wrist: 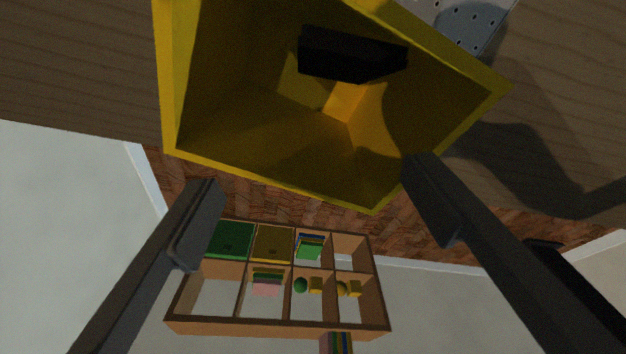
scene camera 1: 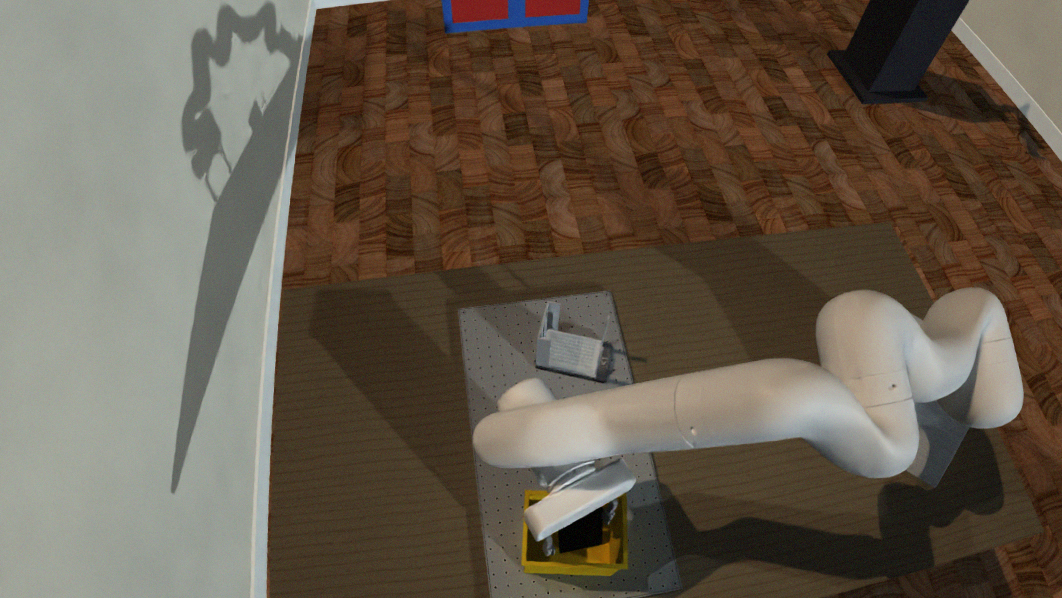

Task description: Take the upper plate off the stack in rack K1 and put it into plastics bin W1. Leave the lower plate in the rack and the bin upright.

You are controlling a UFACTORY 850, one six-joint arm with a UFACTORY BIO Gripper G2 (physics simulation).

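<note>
The yellow bin W1 [scene camera 1: 575,570] [wrist: 167,100] stands upright near the bottom of the scene view. A black plate [scene camera 1: 581,536] [wrist: 350,57] is inside the bin, within its walls. My gripper [scene camera 1: 579,525] [wrist: 316,172] is open, with its fingers spread over the bin and apart from the plate. In the wrist view, a gap with bin wall and floor behind it shows between the fingertips. Rack K1 and the lower plate cannot be made out for certain in either view.
A grey perforated board [scene camera 1: 499,520] [wrist: 470,35] lies under the bin. A grey-white boxy device [scene camera 1: 575,352] with an upright part stands farther back on it. The white arm [scene camera 1: 728,404] spans the board's right side. A wooden shelf unit [wrist: 275,327] shows in the distance.
</note>
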